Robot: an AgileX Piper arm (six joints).
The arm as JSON. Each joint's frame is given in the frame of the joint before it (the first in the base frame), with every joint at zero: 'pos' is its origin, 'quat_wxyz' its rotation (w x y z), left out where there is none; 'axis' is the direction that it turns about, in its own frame. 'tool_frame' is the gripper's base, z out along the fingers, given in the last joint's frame.
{
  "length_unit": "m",
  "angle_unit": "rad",
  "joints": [
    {
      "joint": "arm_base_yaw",
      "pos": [
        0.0,
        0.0,
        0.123
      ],
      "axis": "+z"
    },
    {
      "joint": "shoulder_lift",
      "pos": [
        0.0,
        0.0,
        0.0
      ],
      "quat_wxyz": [
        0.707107,
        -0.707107,
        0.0,
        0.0
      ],
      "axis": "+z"
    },
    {
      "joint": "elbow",
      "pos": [
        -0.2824,
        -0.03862,
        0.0
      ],
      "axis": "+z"
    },
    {
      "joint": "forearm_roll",
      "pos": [
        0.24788,
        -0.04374,
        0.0
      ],
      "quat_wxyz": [
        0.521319,
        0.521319,
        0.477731,
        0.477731
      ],
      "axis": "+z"
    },
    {
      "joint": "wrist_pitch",
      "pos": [
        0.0,
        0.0,
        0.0
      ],
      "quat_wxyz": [
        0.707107,
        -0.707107,
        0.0,
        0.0
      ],
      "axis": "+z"
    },
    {
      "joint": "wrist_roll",
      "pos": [
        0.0,
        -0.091,
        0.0
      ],
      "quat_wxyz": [
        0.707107,
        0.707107,
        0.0,
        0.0
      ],
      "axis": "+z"
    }
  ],
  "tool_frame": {
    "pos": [
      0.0,
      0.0,
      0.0
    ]
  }
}
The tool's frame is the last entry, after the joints.
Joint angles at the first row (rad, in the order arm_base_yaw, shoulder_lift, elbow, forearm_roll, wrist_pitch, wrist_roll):
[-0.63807, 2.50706, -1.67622, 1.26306, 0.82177, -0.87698]
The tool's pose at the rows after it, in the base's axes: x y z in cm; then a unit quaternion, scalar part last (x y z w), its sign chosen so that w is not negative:
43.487, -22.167, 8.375, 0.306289, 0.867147, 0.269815, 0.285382
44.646, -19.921, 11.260, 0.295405, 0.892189, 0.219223, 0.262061
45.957, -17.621, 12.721, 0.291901, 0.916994, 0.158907, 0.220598
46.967, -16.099, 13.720, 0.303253, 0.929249, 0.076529, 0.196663
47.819, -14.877, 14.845, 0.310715, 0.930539, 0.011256, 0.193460
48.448, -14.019, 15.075, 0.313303, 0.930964, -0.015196, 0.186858
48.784, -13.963, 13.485, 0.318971, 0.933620, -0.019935, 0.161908
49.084, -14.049, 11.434, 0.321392, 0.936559, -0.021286, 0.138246
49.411, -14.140, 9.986, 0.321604, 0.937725, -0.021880, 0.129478
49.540, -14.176, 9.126, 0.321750, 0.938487, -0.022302, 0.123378
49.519, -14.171, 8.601, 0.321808, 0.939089, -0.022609, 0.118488
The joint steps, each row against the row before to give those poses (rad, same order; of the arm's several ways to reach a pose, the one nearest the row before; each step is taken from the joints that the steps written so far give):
[0.05287, -0.09056, -0.00092, -0.16809, -0.06698, 0.19303]
[0.07252, -0.06701, -0.02525, -0.24095, -0.03172, 0.23238]
[0.08069, -0.01450, -0.06925, -0.30481, 0.02721, 0.29396]
[0.07117, 0.00001, -0.06503, -0.30997, 0.03117, 0.28966]
[0.05642, 0.00189, -0.05567, -0.21839, 0.04235, 0.19694]
[0.03154, 0.01787, -0.04564, -0.08486, 0.04427, 0.07956]
[0.00463, 0.04930, -0.03716, -0.01058, 0.03976, 0.01804]
[0.00000, 0.05703, -0.03408, 0.00092, 0.02508, 0.00207]
[0.00000, 0.04221, -0.02715, 0.00000, 0.00268, 0.00000]
[0.00001, 0.02354, -0.01355, 0.00000, 0.00234, 0.00001]
[-0.00002, 0.01071, -0.00104, 0.00000, 0.00020, -0.00002]

